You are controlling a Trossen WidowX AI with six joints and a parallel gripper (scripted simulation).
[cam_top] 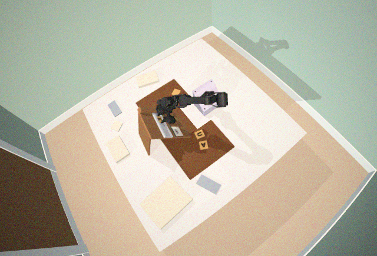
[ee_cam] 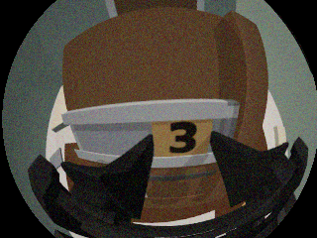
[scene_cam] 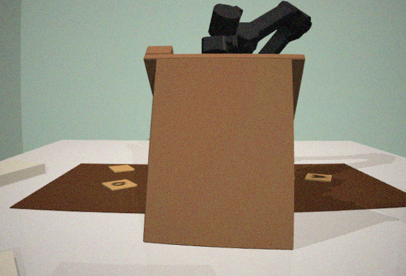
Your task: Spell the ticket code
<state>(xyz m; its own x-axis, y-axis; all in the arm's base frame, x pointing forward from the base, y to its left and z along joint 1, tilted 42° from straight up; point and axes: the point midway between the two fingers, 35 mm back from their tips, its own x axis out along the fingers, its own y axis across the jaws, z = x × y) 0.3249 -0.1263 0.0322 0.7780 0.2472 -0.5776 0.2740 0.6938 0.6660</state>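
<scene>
The white ticket is 4 cm behind my gripper tip, 11 cm to the left of it and 8 cm below it. Also, from my gripper tip: brown mat (16 cm behind, 5 cm to the left, 17 cm below).
</scene>
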